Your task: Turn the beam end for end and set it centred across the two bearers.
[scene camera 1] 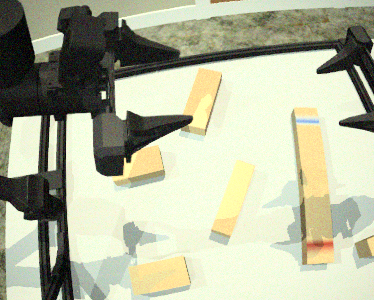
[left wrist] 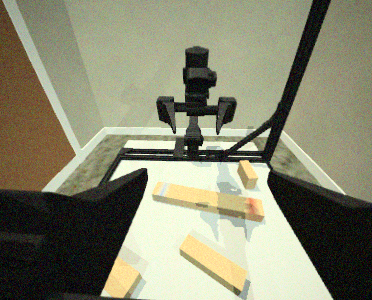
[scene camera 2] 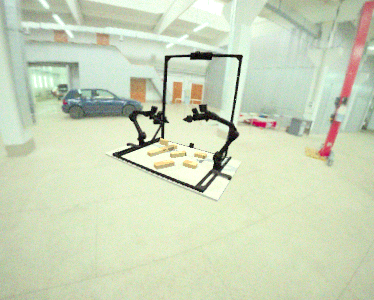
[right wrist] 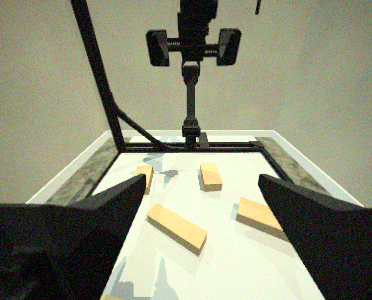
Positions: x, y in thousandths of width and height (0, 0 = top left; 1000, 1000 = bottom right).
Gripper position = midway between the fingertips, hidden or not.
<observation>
My left gripper (scene camera 1: 496, 282) is open, holding nothing. My right gripper (scene camera 1: 876, 322) is open, with nothing in its grasp. On the table rests a beam (scene camera 1: 844, 708).
The beam shows as well in the left wrist view (left wrist: 636, 688). My left gripper is seen too in the left wrist view (left wrist: 558, 585) and in the right wrist view (right wrist: 520, 205). My right gripper is seen too in the left wrist view (left wrist: 528, 445) and in the right wrist view (right wrist: 542, 598).
</observation>
